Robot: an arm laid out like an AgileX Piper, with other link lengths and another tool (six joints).
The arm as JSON. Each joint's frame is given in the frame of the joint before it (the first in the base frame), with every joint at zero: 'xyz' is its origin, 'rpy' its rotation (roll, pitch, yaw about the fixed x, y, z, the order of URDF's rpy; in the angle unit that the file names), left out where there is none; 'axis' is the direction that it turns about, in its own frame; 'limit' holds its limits. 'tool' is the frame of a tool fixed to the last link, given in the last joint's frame.
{
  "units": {
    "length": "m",
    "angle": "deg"
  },
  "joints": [
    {
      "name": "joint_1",
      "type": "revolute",
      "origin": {
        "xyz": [
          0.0,
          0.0,
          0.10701
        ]
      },
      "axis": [
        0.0,
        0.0,
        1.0
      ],
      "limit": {
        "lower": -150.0,
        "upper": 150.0
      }
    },
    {
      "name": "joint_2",
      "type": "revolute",
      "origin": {
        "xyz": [
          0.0,
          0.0,
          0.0
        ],
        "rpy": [
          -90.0,
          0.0,
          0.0
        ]
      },
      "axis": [
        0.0,
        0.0,
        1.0
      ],
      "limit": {
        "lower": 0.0,
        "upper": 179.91
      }
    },
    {
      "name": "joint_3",
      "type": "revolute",
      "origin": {
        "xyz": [
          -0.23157,
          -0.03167,
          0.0
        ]
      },
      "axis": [
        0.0,
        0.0,
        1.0
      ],
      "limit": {
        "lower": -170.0,
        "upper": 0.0
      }
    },
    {
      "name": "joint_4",
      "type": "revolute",
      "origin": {
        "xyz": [
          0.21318,
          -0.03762,
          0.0
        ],
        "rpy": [
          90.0,
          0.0,
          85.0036
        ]
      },
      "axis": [
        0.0,
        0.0,
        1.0
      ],
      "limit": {
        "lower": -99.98,
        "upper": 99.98
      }
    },
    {
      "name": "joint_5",
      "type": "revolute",
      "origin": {
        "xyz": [
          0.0,
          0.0,
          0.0
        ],
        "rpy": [
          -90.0,
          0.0,
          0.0
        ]
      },
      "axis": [
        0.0,
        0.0,
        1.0
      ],
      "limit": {
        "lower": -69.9,
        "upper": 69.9
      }
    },
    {
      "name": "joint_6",
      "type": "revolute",
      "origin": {
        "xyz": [
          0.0,
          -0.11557,
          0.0
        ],
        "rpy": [
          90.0,
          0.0,
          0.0
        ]
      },
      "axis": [
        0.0,
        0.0,
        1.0
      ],
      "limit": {
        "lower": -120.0,
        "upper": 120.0
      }
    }
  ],
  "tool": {
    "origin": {
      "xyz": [
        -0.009,
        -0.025,
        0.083
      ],
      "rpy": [
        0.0,
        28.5,
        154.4
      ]
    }
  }
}
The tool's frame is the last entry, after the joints.
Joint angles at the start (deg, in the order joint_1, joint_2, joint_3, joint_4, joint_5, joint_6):
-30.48 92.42 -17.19 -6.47 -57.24 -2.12
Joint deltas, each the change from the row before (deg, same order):
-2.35 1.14 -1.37 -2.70 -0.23 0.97
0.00 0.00 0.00 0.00 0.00 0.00
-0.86 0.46 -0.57 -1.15 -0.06 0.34
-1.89 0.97 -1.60 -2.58 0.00 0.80
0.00 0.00 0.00 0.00 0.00 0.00
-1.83 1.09 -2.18 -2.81 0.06 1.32
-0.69 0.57 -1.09 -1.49 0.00 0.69
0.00 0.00 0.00 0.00 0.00 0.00
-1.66 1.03 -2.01 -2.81 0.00 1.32
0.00 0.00 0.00 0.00 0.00 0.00
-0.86 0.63 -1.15 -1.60 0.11 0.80
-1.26 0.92 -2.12 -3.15 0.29 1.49
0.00 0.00 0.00 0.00 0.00 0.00
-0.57 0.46 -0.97 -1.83 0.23 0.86
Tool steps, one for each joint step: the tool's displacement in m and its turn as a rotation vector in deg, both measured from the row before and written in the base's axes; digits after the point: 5 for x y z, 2 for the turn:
0.00182 -0.00765 0.00069 -0.14 -0.32 -0.02
0.00000 0.00000 0.00000 0.00 0.00 0.00
0.00102 -0.00258 0.00021 -0.11 -0.07 0.15
0.00310 -0.00646 0.00186 -0.39 -0.33 0.36
0.00000 0.00000 0.00000 0.00 0.00 0.00
0.00491 -0.00723 0.00348 -0.27 -0.74 0.51
0.00317 -0.00235 0.00159 -0.14 -0.34 0.56
0.00000 0.00000 0.00000 0.00 0.00 0.00
0.00422 -0.00631 0.00287 -0.27 -0.58 0.68
0.00000 0.00000 0.00000 0.00 0.00 0.00
0.00243 -0.00330 0.00089 -0.06 -0.18 0.45
0.00546 -0.00399 0.00263 -0.31 -0.31 1.30
0.00000 0.00000 0.00000 0.00 0.00 0.00
0.00278 -0.00090 0.00031 -0.06 0.06 0.90

